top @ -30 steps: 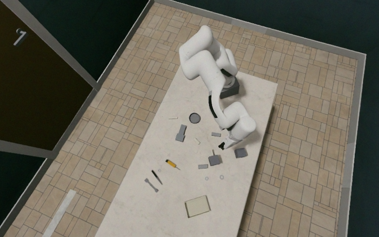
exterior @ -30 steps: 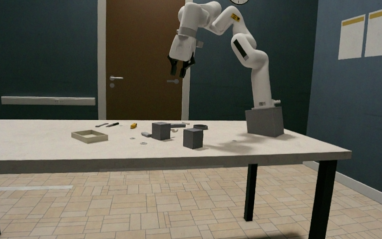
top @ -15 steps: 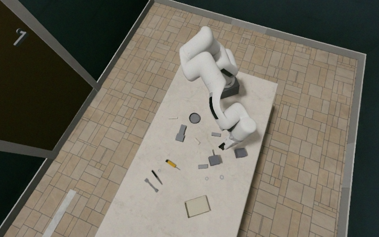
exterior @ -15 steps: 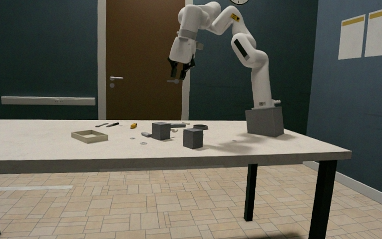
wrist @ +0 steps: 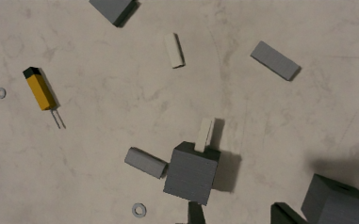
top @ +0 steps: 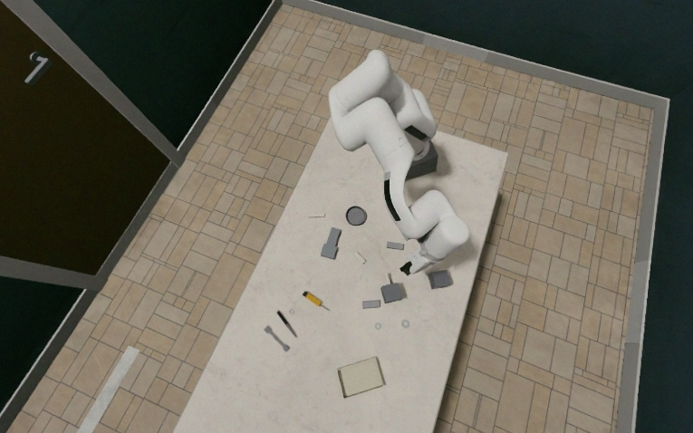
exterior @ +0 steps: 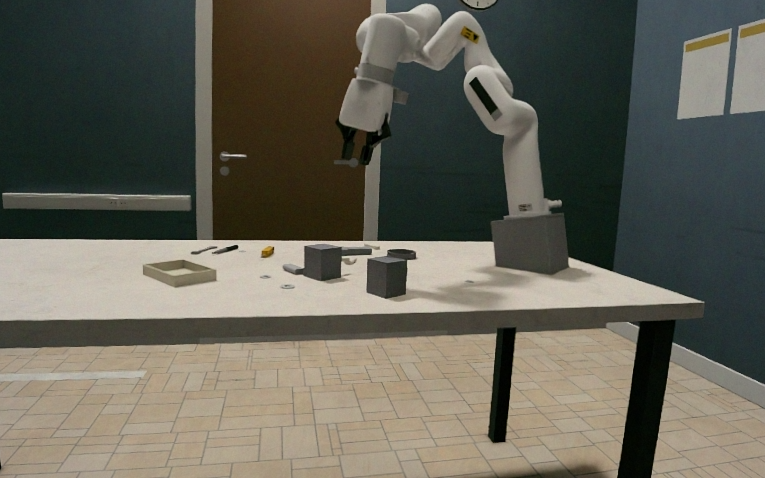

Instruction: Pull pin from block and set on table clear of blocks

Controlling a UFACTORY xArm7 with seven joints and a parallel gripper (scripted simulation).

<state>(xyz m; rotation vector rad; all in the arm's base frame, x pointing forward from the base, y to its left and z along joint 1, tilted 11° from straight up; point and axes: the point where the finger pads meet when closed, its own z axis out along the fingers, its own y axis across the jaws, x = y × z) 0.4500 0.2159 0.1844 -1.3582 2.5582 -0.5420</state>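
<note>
My gripper is now 24 cm above the pale piece, 4 cm to the left of it and 4 cm short of it. The rest, counted from my hand: shallow tray: 38 cm ahead, 27 cm below, 2 cm to the left; grey cylinder: 27 cm below, 14 cm ahead, 6 cm to the right.
</note>
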